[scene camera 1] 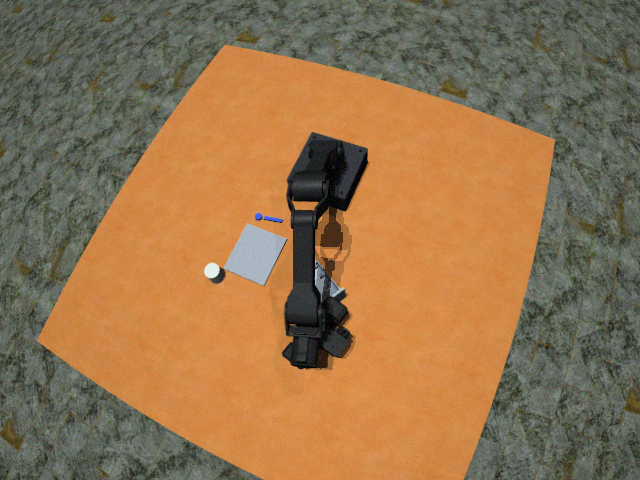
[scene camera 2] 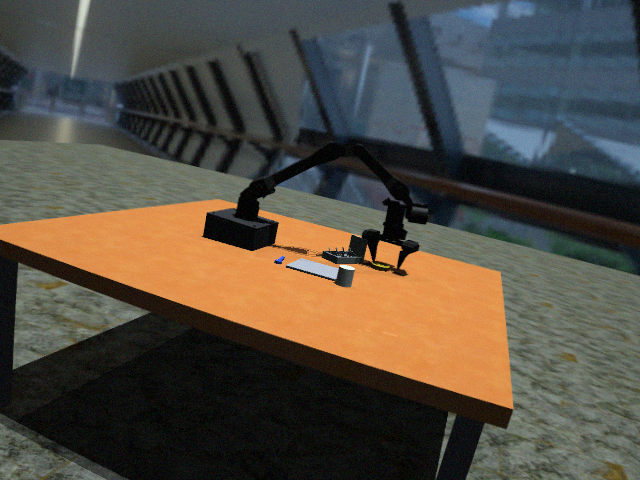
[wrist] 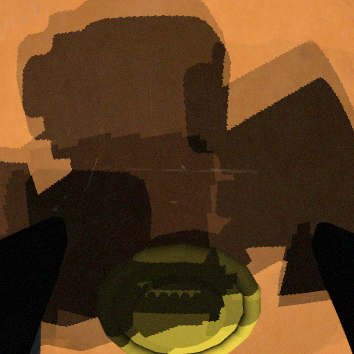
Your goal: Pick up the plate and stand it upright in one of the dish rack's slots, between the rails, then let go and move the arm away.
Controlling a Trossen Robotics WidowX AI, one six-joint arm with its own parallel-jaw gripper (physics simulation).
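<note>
A yellow round plate (scene camera 2: 379,265) (wrist: 187,305) lies flat on the table. In scene camera 1 it does not show, as the arm covers that area. My gripper (scene camera 2: 387,264) (wrist: 194,235) is open and empty, pointing down, with its tips low over the table. In the wrist view the plate shows at the bottom, between the wide-set fingers, and its lower edge is cut off. The grey dish rack (scene camera 1: 339,292) (scene camera 2: 343,259) stands beside the gripper, on the side toward the arm's base, with small upright posts and a tall dark end panel. The arm partly hides it in scene camera 1.
A flat grey board (scene camera 1: 255,254) (scene camera 2: 312,268) lies beside the rack. A white-topped cylinder (scene camera 1: 212,271) (scene camera 2: 345,276) stands near the board's corner. A small blue item (scene camera 1: 272,219) (scene camera 2: 279,259) lies near the board's other end. The arm's black base (scene camera 1: 354,167) (scene camera 2: 240,229) stands on the orange table.
</note>
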